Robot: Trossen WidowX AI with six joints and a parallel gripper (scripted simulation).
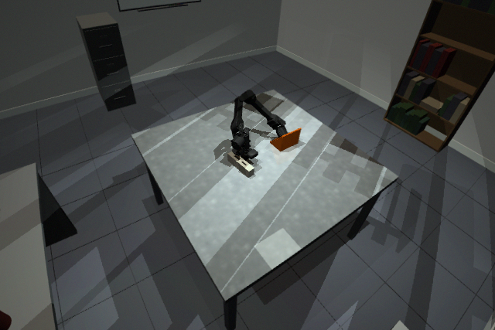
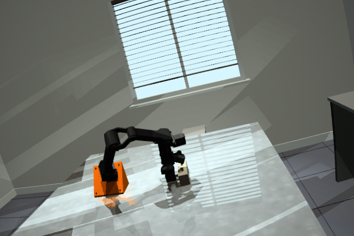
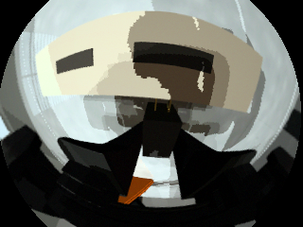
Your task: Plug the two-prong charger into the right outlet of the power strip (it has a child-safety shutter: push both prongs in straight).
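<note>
My gripper tip is now 20 mm short of the dark two-prong charger and 10 mm below it.
</note>
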